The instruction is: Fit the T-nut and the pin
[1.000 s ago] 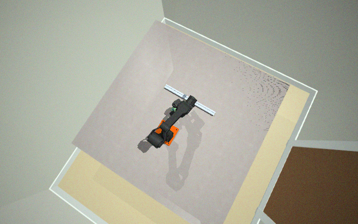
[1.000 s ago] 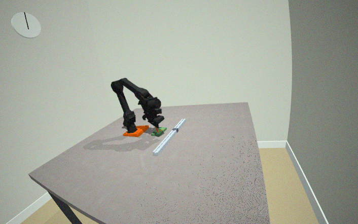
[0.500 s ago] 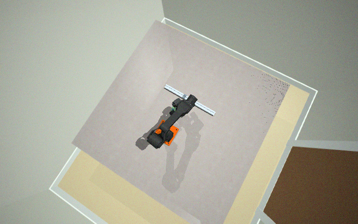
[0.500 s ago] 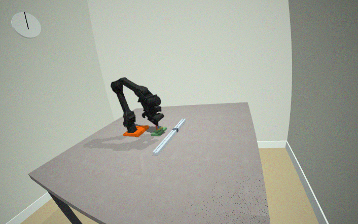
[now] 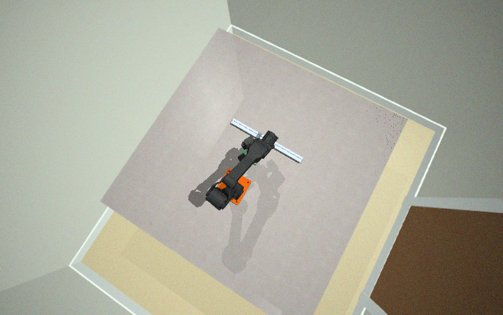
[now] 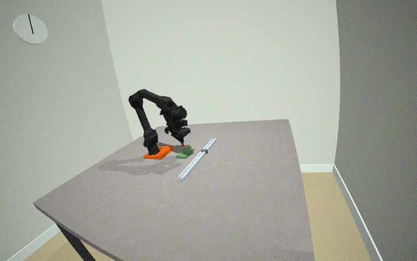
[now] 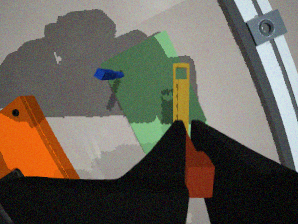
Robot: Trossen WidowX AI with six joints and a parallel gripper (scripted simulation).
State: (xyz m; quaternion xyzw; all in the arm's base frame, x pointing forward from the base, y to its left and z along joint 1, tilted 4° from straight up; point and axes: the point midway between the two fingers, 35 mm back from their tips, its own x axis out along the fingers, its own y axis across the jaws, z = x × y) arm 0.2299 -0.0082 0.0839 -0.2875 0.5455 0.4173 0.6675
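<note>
Right now my gripper tip is 6 cm to the right of the blue pin, 6 cm above it and 3 cm past it. From my gripper tip the other things lie so: green tray: 8 cm below, 4 cm to the left, 2 cm behind; then aluminum rail: 11 cm ahead, 7 cm below, 1 cm to the left; then brass T-nut: 1 cm to the left, 1 cm ahead.
</note>
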